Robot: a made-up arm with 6 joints. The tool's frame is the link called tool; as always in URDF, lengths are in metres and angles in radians.
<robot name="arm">
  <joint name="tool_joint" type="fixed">
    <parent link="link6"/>
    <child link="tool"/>
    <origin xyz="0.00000 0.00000 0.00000" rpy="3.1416 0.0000 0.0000"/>
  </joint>
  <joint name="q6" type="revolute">
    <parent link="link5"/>
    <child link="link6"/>
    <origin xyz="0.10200 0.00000 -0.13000" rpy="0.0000 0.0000 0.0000"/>
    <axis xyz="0 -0.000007 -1"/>
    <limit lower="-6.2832" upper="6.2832"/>
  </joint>
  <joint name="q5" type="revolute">
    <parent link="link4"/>
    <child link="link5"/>
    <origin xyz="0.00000 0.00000 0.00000" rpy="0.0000 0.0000 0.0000"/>
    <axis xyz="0 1 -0.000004"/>
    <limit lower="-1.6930" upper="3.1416"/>
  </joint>
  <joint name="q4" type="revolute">
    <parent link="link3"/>
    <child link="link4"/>
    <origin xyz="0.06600 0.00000 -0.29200" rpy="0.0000 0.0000 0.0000"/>
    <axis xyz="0 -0.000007 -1"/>
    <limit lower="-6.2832" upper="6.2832"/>
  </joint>
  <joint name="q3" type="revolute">
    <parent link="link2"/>
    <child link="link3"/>
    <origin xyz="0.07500 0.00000 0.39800" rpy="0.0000 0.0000 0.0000"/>
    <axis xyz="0 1 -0.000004"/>
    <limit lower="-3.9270" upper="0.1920"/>
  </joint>
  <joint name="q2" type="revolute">
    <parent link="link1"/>
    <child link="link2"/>
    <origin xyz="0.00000 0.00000 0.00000" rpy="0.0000 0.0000 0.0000"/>
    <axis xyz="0 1 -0.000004"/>
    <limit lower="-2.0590" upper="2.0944"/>
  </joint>
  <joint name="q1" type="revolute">
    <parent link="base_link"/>
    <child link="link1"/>
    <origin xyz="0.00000 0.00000 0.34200" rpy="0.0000 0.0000 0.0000"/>
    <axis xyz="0 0 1"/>
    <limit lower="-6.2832" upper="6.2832"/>
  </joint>
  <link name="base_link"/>
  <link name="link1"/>
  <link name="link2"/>
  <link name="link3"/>
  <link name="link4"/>
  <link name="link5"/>
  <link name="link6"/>
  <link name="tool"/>
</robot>
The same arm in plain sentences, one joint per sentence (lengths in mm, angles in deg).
The arm has six revolute joints in a row. What follows holds with every joint at zero, and every direction is one of the base frame's. Joint 1 is mounted 342.0 mm along +z from the base frame's origin and turns about +z, from -360.00 to 360.00 deg. Joint 2 is mounted at the same point as joint 1 and turns about +y, from -117.97 to 120.00 deg. Joint 3 is mounted 75.0 mm along +x and 398.0 mm along +z from joint 2 and turns about +y, from -225.00 to 11.00 deg. Joint 4 is mounted 66.0 mm along +x and 292.0 mm along -z from joint 3 and turns about -z, from -360.00 to 360.00 deg. Joint 5 is mounted at the same point as joint 4 and turns about +y, from -97.00 to 180.00 deg. Joint 6 is mounted 102.0 mm along +x and 130.0 mm along -z from joint 5 and turns about -z, from -360.00 to 360.00 deg. The tool frame, which is the frame that the pose is given for, is mounted at the same point as joint 6; its axes are the base frame's turned by roll -180.00, pitch 0.00 and yaw 0.00 deg (as in URDF: about the fixed x, then y, then z).
